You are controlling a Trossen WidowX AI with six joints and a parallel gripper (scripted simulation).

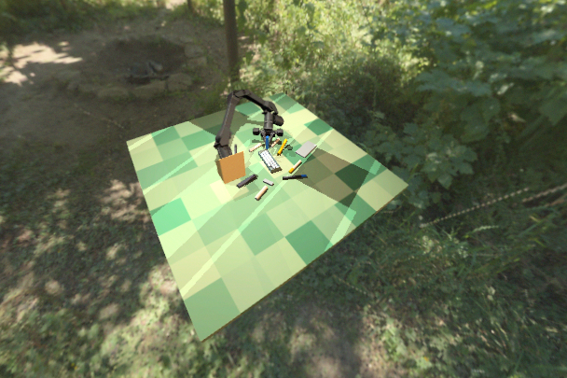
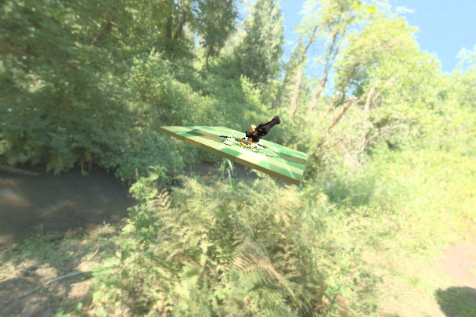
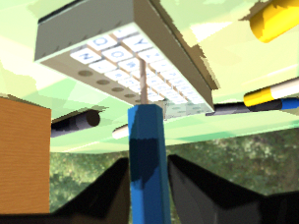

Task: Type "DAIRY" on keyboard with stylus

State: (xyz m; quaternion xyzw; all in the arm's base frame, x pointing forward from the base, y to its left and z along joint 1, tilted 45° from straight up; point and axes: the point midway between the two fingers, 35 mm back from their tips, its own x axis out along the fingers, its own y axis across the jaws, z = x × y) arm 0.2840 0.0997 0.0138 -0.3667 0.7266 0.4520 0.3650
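Now: the yellow pen 120 mm ahead of my gripper tip, 70 mm below it and 20 mm to the left of it. Round my gripper tip: grey pad: 250 mm ahead, 80 mm below, 60 mm to the right; then blue stylus: 10 mm below; then dark cylinder: 200 mm behind, 150 mm to the right, 70 mm below.
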